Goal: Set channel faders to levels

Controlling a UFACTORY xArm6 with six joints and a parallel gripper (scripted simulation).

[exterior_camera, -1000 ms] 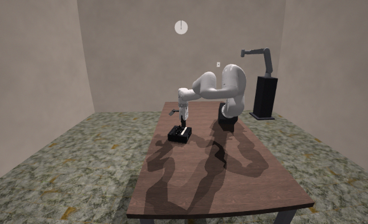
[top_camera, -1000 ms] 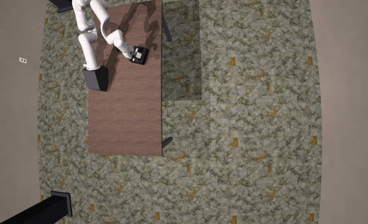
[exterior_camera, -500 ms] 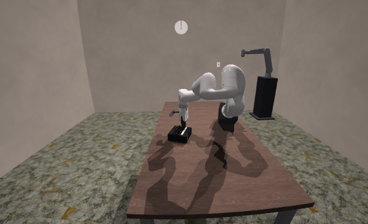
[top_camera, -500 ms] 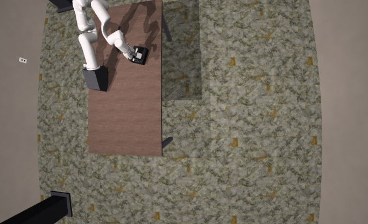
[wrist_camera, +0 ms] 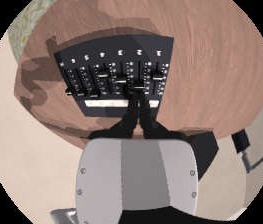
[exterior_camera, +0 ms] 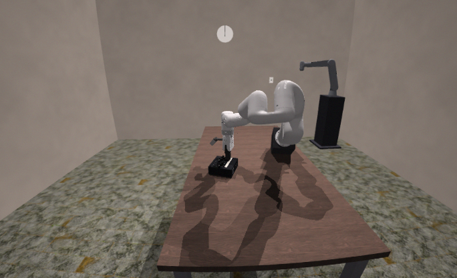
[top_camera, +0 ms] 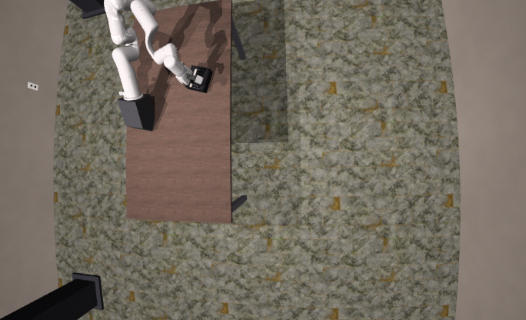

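The fader cap lies 4 cm ahead of my hand, 1 cm to the left of it and 1 cm below it.
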